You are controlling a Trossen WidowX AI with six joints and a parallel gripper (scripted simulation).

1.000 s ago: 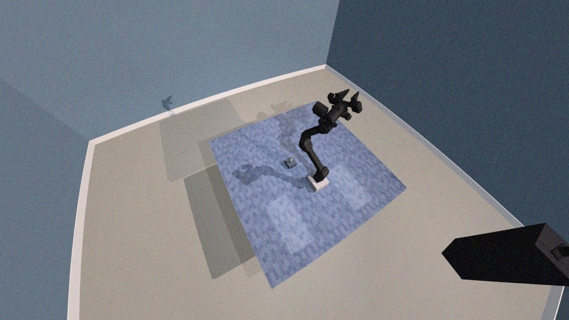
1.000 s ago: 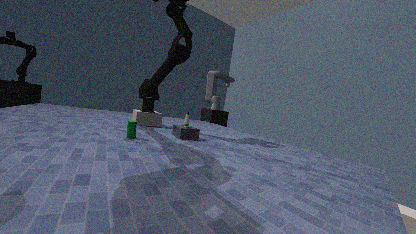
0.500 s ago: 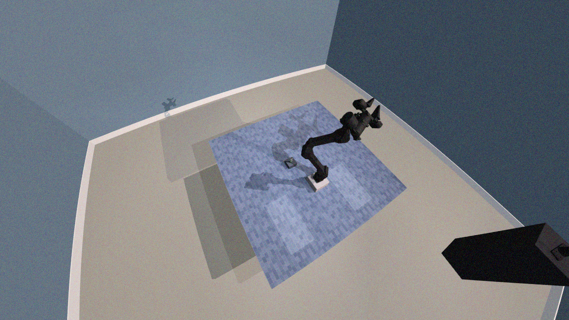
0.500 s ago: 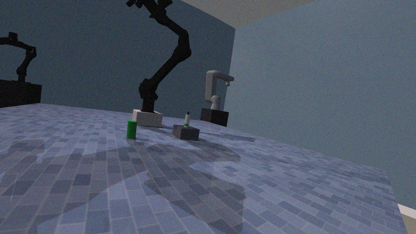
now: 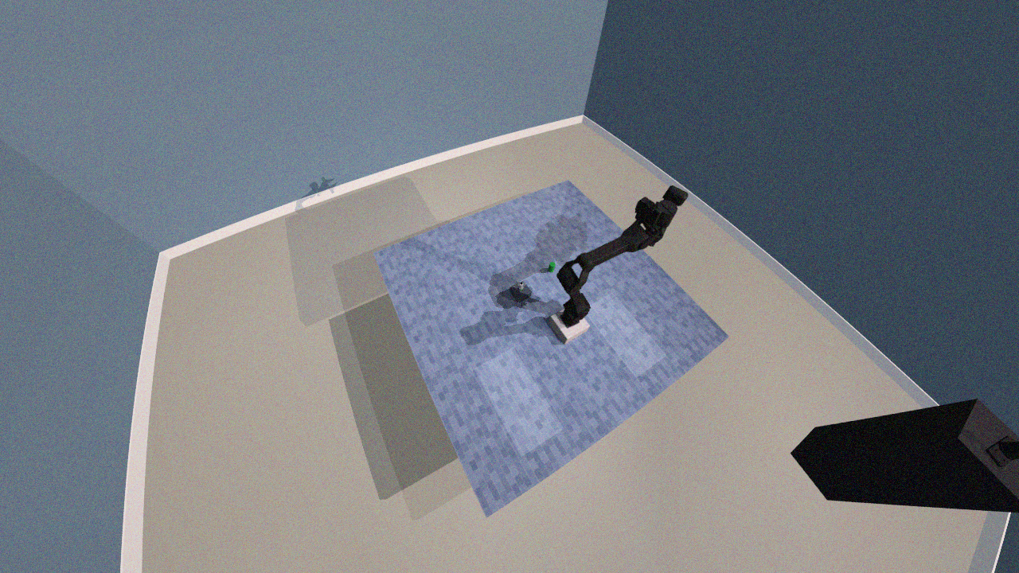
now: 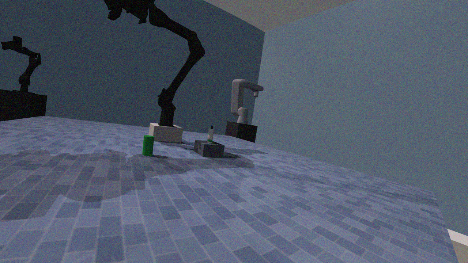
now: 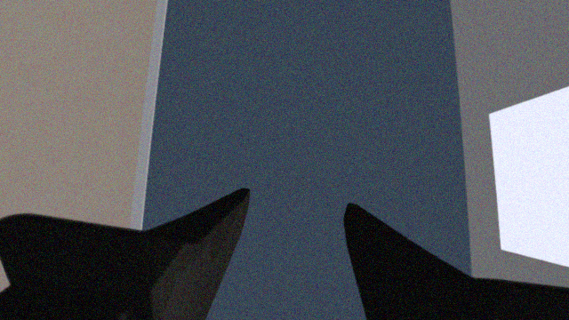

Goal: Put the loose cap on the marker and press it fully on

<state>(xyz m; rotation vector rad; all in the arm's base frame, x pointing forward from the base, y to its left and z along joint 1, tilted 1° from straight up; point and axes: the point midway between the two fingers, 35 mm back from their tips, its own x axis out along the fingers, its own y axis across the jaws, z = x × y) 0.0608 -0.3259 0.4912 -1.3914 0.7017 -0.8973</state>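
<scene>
My gripper tip is 520 mm above the green cap, 270 mm to the right of it and 220 mm short of it. Also, from my gripper tip: grey holder block 530 mm below, 480 mm to the left, 160 mm ahead.
</scene>
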